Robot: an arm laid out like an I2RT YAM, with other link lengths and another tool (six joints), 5 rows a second.
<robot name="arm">
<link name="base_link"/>
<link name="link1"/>
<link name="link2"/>
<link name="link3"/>
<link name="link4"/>
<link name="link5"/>
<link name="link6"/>
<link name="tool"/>
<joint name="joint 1" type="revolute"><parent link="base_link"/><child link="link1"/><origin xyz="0 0 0.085" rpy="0 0 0"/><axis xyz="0 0 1"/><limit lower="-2.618" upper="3.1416"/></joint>
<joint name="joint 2" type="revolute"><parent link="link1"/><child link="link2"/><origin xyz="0.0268 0.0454 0.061" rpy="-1.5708 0 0"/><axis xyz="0 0 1"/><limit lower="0" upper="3.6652"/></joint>
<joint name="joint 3" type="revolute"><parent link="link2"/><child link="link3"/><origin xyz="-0.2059 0 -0.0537" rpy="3.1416 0 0"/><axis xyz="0 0 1"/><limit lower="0" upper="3.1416"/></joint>
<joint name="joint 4" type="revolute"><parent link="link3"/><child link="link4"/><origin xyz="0.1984 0.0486 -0.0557" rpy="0 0 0"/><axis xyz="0 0 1"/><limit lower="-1.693" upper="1.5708"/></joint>
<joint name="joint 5" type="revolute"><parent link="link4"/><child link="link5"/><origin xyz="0.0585 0.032 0.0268" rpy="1.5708 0 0"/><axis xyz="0 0 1"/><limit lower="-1.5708" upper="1.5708"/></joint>
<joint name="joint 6" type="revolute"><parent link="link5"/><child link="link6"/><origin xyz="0.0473 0 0.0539" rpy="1.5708 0 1.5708"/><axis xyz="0 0 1"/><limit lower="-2.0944" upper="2.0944"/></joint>
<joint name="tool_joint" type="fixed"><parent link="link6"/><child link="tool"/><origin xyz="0.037 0.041 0.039" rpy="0.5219 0 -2.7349"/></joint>
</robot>
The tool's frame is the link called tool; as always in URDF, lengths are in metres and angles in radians.
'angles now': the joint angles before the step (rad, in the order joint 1, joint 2, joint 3, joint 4, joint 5, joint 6). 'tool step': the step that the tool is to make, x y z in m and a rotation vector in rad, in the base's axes. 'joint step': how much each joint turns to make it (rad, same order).
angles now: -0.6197 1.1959 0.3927 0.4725 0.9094 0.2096
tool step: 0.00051 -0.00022 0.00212 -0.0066 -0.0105 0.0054
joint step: 0.0000 -0.0137 0.0000 -0.0001 -0.0054 -0.0017
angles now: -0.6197 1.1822 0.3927 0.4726 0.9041 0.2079
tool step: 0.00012 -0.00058 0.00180 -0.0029 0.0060 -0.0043
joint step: -0.0001 0.0009 0.0076 -0.0045 0.0058 -0.0069
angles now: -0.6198 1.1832 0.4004 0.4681 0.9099 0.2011
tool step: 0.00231 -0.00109 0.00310 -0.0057 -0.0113 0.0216
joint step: 0.0000 -0.0139 0.0046 -0.0002 -0.0211 -0.0075
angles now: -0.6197 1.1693 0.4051 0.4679 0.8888 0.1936
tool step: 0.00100 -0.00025 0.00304 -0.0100 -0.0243 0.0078
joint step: -0.0005 -0.0215 -0.0002 0.0002 -0.0097 0.0053
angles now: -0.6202 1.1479 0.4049 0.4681 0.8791 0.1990
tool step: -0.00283 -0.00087 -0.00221 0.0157 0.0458 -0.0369
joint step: -0.0057 0.0393 0.0181 -0.0198 0.0340 -0.0068
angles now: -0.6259 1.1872 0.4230 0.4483 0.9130 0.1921
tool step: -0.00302 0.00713 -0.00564 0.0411 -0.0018 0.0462
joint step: 0.0083 -0.0498 -0.0277 -0.0691 -0.0472 0.0315
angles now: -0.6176 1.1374 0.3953 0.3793 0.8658 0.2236
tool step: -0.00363 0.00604 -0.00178 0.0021 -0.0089 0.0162
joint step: 0.0136 -0.0527 -0.0332 -0.0198 -0.0049 0.0084
